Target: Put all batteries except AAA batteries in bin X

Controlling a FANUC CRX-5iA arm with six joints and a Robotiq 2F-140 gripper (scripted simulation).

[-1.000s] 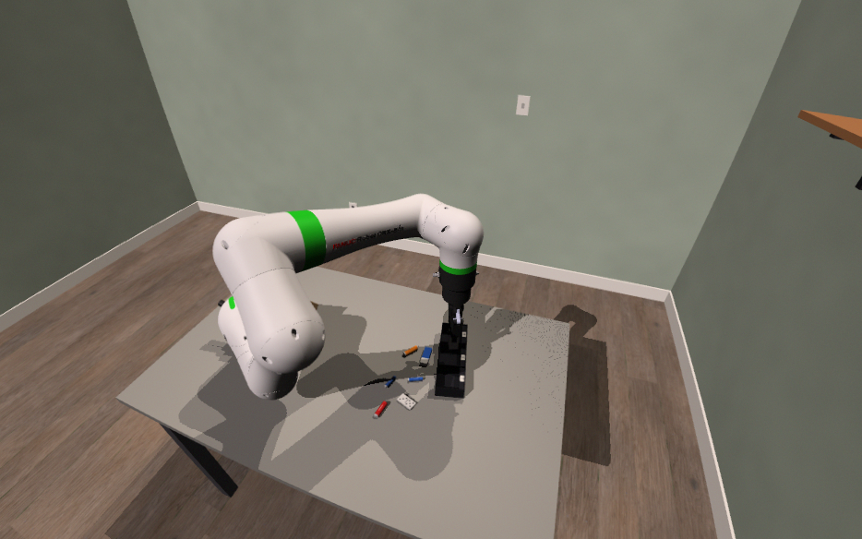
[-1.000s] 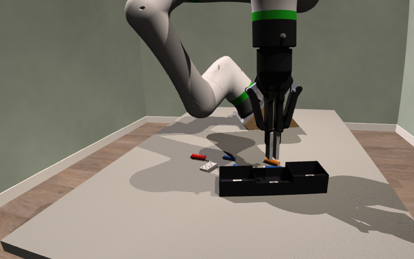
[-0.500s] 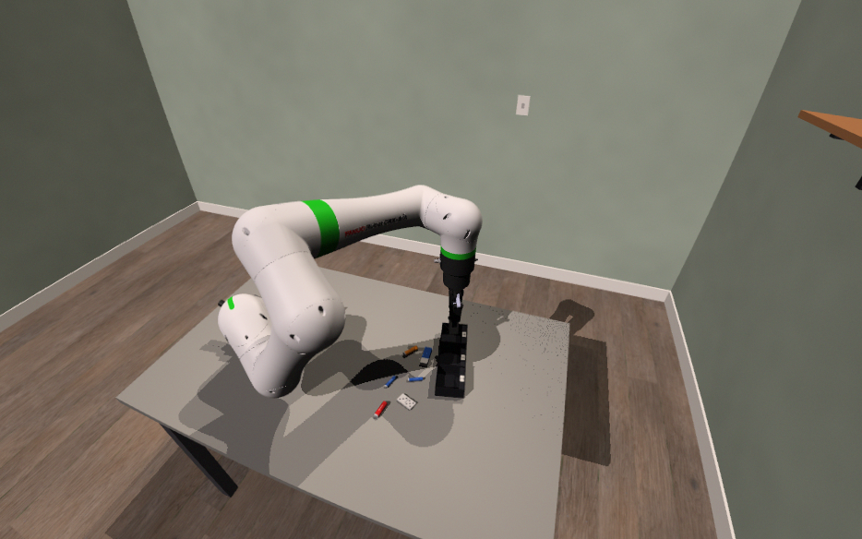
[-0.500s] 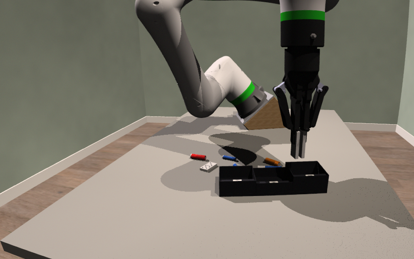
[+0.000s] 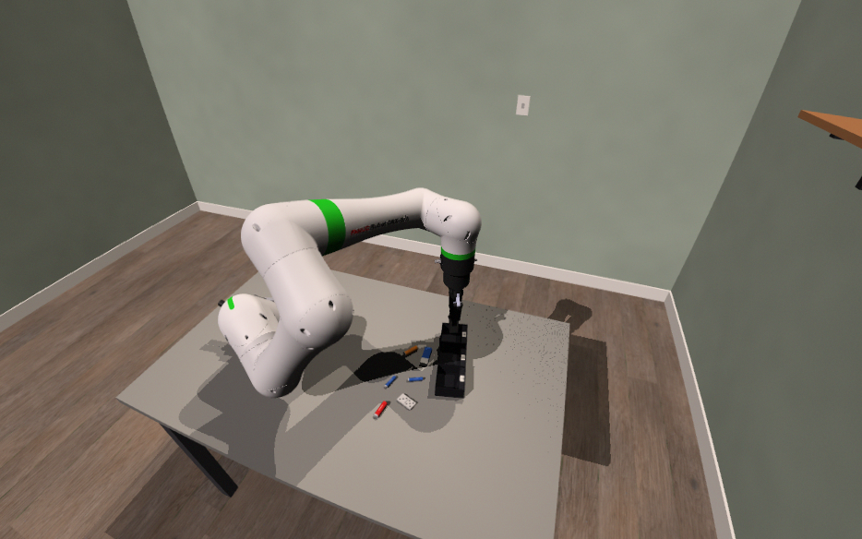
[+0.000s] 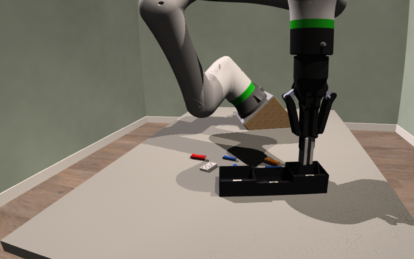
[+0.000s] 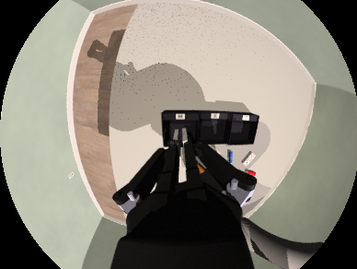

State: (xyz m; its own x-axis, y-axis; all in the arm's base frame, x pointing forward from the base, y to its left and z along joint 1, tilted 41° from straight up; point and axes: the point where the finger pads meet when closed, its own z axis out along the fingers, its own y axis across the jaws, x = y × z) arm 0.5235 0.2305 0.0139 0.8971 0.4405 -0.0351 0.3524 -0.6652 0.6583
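The orange battery is 120 mm behind my hand, 80 mm to the right of it and 90 mm below it. The rest, counted from my hand: white dotted tile: 70 mm behind, 260 mm to the right, 90 mm below; blue-and-white block battery: 60 mm behind, 90 mm to the right, 90 mm below; bin: 20 mm ahead, 80 mm to the right, 70 mm below.
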